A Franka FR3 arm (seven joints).
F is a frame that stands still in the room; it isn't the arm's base.
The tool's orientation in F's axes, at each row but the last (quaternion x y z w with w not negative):
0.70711 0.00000 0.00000 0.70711
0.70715 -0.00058 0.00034 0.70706
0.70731 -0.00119 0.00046 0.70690
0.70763 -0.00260 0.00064 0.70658
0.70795 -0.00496 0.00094 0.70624
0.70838 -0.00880 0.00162 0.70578
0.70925 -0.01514 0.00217 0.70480
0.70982 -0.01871 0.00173 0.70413
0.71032 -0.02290 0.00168 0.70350
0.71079 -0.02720 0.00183 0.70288
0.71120 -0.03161 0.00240 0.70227
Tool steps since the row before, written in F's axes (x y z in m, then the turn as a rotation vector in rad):
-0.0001 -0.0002 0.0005 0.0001 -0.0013 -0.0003
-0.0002 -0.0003 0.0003 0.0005 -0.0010 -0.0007
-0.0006 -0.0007 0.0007 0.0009 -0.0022 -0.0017
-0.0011 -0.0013 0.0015 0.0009 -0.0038 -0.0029
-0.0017 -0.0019 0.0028 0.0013 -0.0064 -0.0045
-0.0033 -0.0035 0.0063 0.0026 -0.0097 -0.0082
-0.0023 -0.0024 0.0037 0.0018 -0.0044 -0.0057
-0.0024 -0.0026 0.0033 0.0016 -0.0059 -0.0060
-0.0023 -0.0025 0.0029 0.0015 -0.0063 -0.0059
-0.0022 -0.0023 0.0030 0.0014 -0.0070 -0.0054
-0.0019 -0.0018 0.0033 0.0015 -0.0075 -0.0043
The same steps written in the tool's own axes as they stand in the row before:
-0.0001 0.0005 0.0002 0.0001 -0.0003 0.0013
-0.0002 0.0003 0.0003 0.0005 -0.0007 0.0010
-0.0006 0.0007 0.0007 0.0009 -0.0017 0.0022
-0.0011 0.0015 0.0013 0.0009 -0.0029 0.0038
-0.0017 0.0028 0.0019 0.0013 -0.0045 0.0064
-0.0032 0.0064 0.0035 0.0026 -0.0082 0.0097
-0.0022 0.0038 0.0024 0.0017 -0.0057 0.0044
-0.0022 0.0034 0.0026 0.0016 -0.0060 0.0059
-0.0021 0.0030 0.0025 0.0015 -0.0059 0.0063
-0.0020 0.0031 0.0023 0.0014 -0.0054 0.0070
-0.0017 0.0034 0.0018 0.0016 -0.0043 0.0075

